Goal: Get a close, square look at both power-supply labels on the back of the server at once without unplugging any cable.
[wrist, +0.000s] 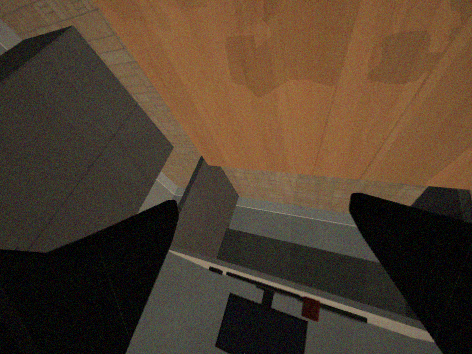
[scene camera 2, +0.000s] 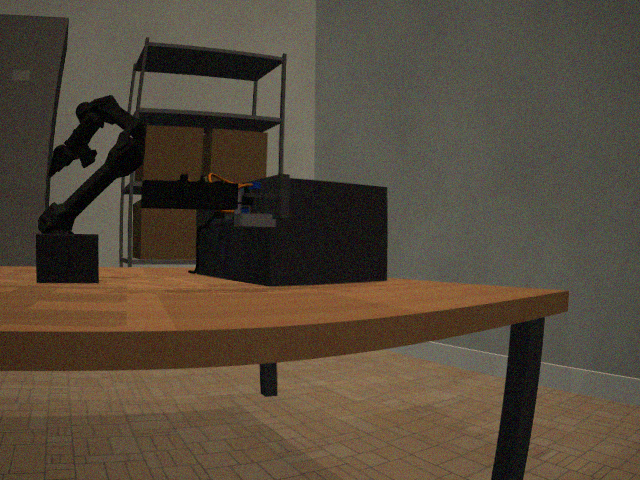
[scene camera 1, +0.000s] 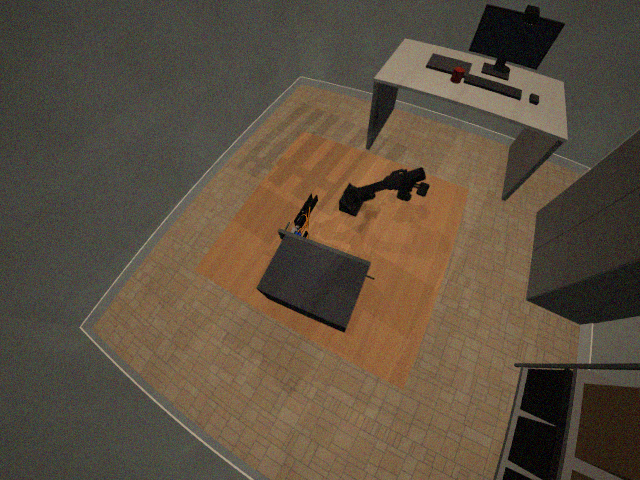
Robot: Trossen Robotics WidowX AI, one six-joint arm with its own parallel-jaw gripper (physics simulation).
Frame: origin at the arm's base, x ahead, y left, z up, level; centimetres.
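Seen in the pictures: gripper, fingertip midpoint: (wrist: 261, 204) (scene camera 2: 53, 173) (scene camera 1: 415, 188); arm's base at its link origin: (scene camera 2: 58, 257).
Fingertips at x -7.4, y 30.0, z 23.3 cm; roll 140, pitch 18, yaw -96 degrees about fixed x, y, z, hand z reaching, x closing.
Observation:
Offsets run from my fingertips to a thing's top centre. "spot": to the spot under its first point. Level surfaces: height alone.
The dark server (scene camera 1: 315, 281) (scene camera 2: 330, 232) stands on the wooden table {dz -28.4 cm} (scene camera 1: 413, 299) (scene camera 2: 439, 304). Its back faces the arm's side. A black cable-management arm (scene camera 1: 311, 202) (scene camera 2: 170, 194) juts from one end of the back, with orange cables {spot: dx +41.2, dy -39.1, dz -9.5 cm} (scene camera 1: 308, 217) (scene camera 2: 222, 179) and blue connectors {spot: dx +52.8, dy -37.8, dz -7.3 cm} (scene camera 2: 254, 184) beside it. The power-supply labels do not show in any view. My gripper (scene camera 1: 414, 192) (wrist: 261, 204) is open and empty, above the table on the side away from the server. In the wrist view its black fingers frame the far table edge and the desk. The server does not show in the wrist view.
A white desk (scene camera 1: 413, 56) (wrist: 192, 259) stands beyond the table with a monitor (scene camera 1: 516, 36) (wrist: 262, 325) and a red mug (scene camera 1: 457, 74) (wrist: 310, 309). A grey cabinet (scene camera 1: 589, 232) (scene camera 2: 28, 129) (wrist: 75, 140) and a shelf rack (scene camera 2: 282, 103) stand around the table.

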